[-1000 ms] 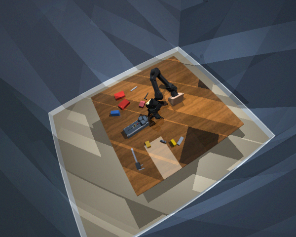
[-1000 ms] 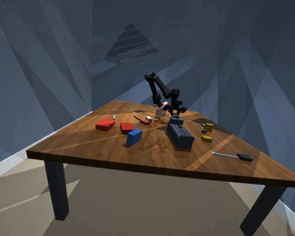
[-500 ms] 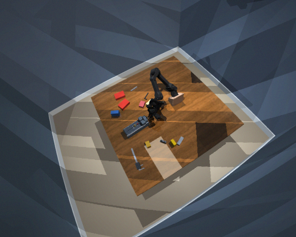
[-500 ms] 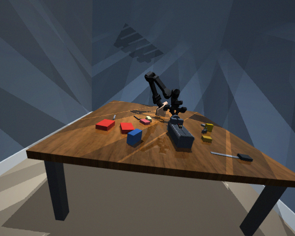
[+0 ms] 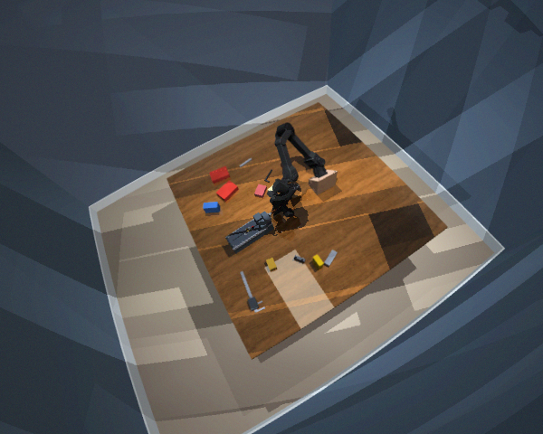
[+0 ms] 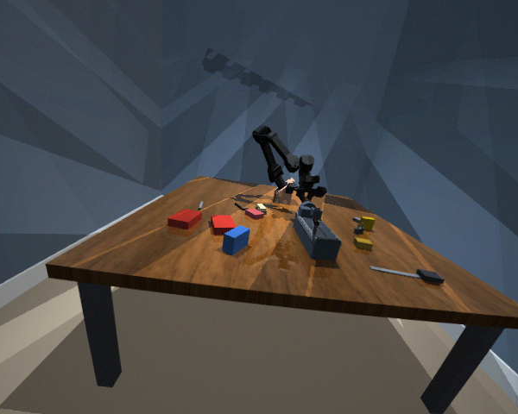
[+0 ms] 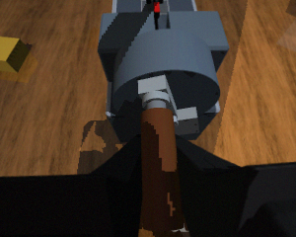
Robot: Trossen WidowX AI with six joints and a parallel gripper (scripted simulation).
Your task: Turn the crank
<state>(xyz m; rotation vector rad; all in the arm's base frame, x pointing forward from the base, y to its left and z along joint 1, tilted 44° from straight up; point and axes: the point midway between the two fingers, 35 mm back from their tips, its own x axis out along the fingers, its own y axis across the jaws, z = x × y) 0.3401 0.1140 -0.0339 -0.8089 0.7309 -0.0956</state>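
Right now the red pointer is 13 cm ahead of my gripper tip, 1 cm to the left of it and 1 cm below it. Also, from my gripper tip: pink block: 1 cm behind, 23 cm to the right, 8 cm below; then ochre block: 12 cm ahead, 23 cm to the left, 8 cm below; then brown crank handle: 2 cm behind, 2 cm above.
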